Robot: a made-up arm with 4 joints. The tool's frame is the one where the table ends. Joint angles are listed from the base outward.
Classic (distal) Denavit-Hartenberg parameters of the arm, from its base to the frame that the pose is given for. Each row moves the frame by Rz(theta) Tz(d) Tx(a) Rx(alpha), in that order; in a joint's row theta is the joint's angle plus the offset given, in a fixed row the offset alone. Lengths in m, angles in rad.
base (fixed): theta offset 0; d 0.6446; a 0.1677; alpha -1.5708
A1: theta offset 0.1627; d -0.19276; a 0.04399; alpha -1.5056
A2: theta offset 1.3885; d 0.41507; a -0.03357; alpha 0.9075
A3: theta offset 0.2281; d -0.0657; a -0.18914; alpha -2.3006
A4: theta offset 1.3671; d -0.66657; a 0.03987; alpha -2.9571
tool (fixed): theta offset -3.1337; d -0.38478; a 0; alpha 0
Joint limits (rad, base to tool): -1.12..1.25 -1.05..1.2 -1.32..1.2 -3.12..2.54
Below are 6 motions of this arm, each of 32 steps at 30 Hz.
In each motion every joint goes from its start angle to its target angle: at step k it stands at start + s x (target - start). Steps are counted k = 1, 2, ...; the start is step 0. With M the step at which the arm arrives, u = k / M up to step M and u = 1 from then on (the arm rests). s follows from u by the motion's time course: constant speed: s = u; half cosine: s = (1 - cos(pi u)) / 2; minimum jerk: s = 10 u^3 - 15 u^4 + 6 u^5.
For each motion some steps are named. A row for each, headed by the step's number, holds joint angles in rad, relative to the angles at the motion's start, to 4 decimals.
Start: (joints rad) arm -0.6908 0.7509 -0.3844 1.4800
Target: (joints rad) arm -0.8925 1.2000 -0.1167 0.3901
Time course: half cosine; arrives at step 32
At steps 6, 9, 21, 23, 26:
6: -0.0170 0.0378 0.0226 -0.0918
9: -0.0369 0.0821 0.0489 -0.1992
21: -0.1484 0.3304 0.1969 -0.8018
23: -0.1648 0.3670 0.2188 -0.8907
26: -0.1847 0.4113 0.2451 -0.9981

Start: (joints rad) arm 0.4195 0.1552 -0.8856 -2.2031
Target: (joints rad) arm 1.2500 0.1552 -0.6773 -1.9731
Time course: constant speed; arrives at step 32
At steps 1, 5, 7, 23, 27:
1: 0.0260 0.0000 0.0065 0.0072
5: 0.1298 0.0000 0.0325 0.0359
7: 0.1817 0.0000 0.0456 0.0503
23: 0.5969 0.0000 0.1497 0.1653
27: 0.7007 0.0000 0.1758 0.1941

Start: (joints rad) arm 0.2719 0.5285 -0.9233 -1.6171
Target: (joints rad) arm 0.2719 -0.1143 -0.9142 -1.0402
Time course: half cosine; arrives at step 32
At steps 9, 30, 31, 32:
9: 0.0000 -0.1175 0.0017 0.1055
30: 0.0000 -0.6366 0.0090 0.5714
31: 0.0000 -0.6413 0.0091 0.5755
32: 0.0000 -0.6428 0.0091 0.5769

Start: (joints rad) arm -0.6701 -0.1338 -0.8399 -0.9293
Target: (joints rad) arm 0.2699 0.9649 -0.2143 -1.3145
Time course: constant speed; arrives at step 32
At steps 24, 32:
24: 0.7050 0.8240 0.4692 -0.2889
32: 0.9400 1.0987 0.6256 -0.3852

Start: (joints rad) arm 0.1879 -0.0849 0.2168 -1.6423
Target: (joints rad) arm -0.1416 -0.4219 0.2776 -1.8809
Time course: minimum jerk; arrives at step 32
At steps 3, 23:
3: -0.0023 -0.0024 0.0004 -0.0017
23: -0.2836 -0.2901 0.0523 -0.2054

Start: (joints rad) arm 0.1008 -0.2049 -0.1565 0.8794
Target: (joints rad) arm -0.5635 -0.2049 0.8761 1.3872
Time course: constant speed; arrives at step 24
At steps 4, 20, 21, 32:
4: -0.1107 0.0000 0.1721 0.0846
20: -0.5536 0.0000 0.8605 0.4232
21: -0.5813 0.0000 0.9035 0.4443
32: -0.6643 0.0000 1.0326 0.5078

